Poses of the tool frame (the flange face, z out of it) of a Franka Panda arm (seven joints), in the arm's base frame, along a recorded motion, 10 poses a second.
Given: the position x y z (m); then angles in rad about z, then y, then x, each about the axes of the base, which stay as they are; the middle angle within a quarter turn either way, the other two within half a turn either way.
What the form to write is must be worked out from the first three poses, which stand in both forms.
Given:
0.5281 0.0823 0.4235 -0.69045 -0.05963 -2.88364
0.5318 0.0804 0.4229 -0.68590 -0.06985 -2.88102
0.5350 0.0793 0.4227 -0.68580 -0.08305 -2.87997
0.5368 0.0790 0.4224 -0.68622 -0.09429 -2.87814
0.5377 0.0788 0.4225 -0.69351 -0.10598 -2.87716
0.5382 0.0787 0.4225 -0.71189 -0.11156 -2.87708
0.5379 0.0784 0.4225 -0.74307 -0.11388 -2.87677
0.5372 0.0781 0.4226 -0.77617 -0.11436 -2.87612
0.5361 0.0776 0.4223 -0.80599 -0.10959 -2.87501
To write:
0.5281 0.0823 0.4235 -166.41 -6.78 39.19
0.5318 0.0804 0.4229 -165.90 -6.37 39.03
0.5350 0.0793 0.4227 -165.39 -5.84 39.17
0.5368 0.0790 0.4224 -164.92 -5.43 39.31
0.5377 0.0788 0.4225 -164.50 -5.08 39.85
0.5382 0.0787 0.4225 -164.38 -5.13 40.94
0.5379 0.0784 0.4225 -164.44 -5.53 42.69
0.5372 0.0781 0.4226 -164.58 -6.04 44.53
0.5361 0.0776 0.4223 -164.91 -6.72 46.13

